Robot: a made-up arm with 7 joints.
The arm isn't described. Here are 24 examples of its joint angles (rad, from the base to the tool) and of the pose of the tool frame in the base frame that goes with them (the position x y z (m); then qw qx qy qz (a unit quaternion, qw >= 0)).
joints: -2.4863 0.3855 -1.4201 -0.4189 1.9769 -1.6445 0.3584
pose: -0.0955 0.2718 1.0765 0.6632 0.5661 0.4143 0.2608
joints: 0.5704 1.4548 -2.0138 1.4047 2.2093 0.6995 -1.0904
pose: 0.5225 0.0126 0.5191 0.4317 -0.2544 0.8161 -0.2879
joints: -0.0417 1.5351 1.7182 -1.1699 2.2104 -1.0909 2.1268
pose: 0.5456 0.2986 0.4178 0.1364 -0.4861 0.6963 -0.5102
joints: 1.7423 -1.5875 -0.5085 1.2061 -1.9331 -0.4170 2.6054
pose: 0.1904 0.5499 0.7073 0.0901 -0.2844 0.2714 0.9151
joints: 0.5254 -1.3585 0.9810 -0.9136 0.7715 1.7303 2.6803
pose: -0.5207 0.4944 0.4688 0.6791 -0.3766 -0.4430 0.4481
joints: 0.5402 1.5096 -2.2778 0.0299 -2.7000 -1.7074 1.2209
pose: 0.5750 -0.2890 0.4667 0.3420 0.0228 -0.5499 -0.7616
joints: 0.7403 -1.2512 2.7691 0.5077 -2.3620 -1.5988 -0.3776
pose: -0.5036 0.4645 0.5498 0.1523 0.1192 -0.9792 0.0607
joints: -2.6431 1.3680 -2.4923 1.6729 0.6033 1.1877 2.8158
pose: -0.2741 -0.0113 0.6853 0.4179 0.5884 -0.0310 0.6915
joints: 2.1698 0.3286 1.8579 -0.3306 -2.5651 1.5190 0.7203
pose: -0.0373 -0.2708 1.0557 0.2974 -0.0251 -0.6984 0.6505
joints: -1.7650 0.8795 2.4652 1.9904 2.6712 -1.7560 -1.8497
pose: 0.1006 0.1216 0.7367 0.1744 0.6721 -0.5965 0.4026
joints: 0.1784 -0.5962 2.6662 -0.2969 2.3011 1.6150 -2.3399
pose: -0.2999 0.2078 1.0536 0.1073 -0.2319 0.8839 0.3916
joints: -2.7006 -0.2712 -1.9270 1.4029 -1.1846 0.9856 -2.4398
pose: 0.1549 -0.2820 0.8614 0.2280 0.6947 0.1566 0.6640
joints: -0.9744 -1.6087 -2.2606 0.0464 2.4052 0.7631 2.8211
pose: -0.4336 -0.5789 0.4987 0.1371 -0.5307 -0.2375 0.8020
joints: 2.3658 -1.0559 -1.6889 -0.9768 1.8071 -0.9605 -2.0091
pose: 0.2261 0.5819 0.8289 0.5929 -0.4782 -0.3116 -0.5681
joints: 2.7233 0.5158 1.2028 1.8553 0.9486 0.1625 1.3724
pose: -0.2767 0.1890 0.6679 0.5669 0.1147 -0.7333 -0.3574
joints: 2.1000 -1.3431 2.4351 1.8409 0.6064 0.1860 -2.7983
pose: 0.0286 0.3987 0.3497 0.5933 0.1585 -0.7830 0.0988
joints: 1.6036 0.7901 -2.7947 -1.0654 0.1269 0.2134 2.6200
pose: -0.1152 -0.5765 0.6683 0.1761 -0.5358 -0.5633 0.6039
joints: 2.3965 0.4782 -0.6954 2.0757 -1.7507 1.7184 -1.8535
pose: -0.0680 -0.2611 0.6590 0.0456 0.1549 0.0788 0.9837
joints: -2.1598 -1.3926 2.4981 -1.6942 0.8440 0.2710 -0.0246
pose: 0.0403 -0.4371 0.7911 0.0302 0.7003 0.0697 -0.7098
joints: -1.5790 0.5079 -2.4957 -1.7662 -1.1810 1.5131 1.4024
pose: 0.2510 0.4295 0.6854 0.5162 0.2475 0.6265 0.5290
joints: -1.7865 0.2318 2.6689 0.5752 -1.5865 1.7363 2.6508
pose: 0.1127 0.1180 1.1089 0.3617 -0.4025 -0.3797 -0.7504
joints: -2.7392 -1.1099 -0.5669 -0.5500 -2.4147 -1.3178 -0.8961
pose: 0.6898 -0.1179 0.6660 0.8615 0.0796 0.4423 -0.2362
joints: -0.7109 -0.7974 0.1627 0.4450 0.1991 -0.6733 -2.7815
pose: -0.2861 -0.2383 1.0274 0.6386 -0.3939 -0.1297 0.6482
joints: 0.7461 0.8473 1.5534 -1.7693 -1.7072 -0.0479 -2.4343
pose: 0.4117 0.1032 0.6632 0.1580 -0.2324 0.8951 0.3463
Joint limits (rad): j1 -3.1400..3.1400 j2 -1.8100..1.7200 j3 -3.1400..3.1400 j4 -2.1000..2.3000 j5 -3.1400..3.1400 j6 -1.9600..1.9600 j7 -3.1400..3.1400
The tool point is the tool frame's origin. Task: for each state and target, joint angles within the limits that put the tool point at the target. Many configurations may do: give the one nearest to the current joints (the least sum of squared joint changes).
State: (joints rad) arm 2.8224 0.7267 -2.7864 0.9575 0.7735 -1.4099 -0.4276
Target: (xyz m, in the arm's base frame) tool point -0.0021 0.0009 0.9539
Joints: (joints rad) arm 2.8394 0.5931 -3.0381 1.4132 0.7973 -1.4367 -0.4564
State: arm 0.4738 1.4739 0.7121 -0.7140 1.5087 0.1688 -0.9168
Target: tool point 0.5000 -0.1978 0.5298
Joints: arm 1.0110 1.7200 1.2640 -1.5487 1.6598 0.2201 -0.8377
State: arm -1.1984 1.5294 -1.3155 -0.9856 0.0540 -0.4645 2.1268
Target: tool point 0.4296 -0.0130 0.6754
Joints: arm -0.7096 1.2159 -1.1614 -1.7574 0.0276 -0.5341 2.1443
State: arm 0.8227 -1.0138 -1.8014 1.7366 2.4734 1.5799 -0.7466
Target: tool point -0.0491 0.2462 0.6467
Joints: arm 0.5597 -0.9330 -1.8396 2.3000 1.8446 1.6698 -0.9305
